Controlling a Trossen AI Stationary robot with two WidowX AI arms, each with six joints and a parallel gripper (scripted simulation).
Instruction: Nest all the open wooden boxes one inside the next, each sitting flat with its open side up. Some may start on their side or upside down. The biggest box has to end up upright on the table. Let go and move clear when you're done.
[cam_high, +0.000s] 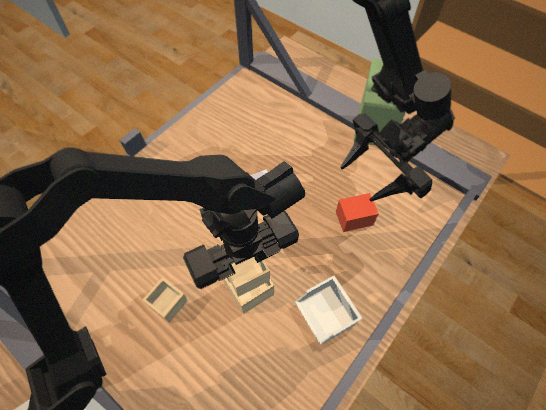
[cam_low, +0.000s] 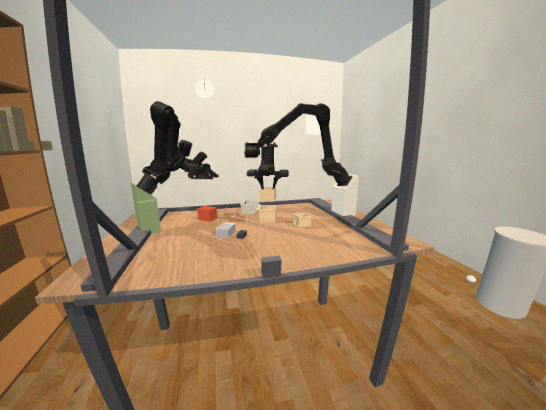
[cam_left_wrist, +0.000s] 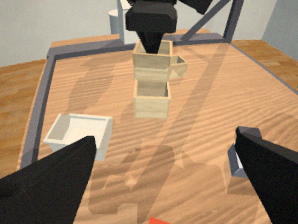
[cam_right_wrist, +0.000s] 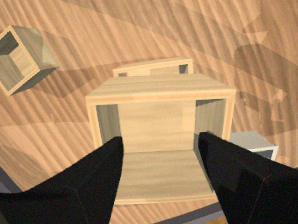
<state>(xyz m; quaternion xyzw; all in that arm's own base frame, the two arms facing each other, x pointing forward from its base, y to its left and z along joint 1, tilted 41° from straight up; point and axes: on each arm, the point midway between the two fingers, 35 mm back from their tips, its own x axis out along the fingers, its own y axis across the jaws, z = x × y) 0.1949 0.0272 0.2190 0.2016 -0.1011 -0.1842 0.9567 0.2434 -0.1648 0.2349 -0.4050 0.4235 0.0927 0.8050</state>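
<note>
Now: right hand 60 mm above the medium tan wooden box. The rest, counted from my right hand: small tan wooden box: 110 mm behind, 130 mm to the right, 160 mm below; then white box: 160 mm ahead, 60 mm to the left, 140 mm below; then small dark block: 180 mm behind, 140 mm to the left, 160 mm below.
</note>
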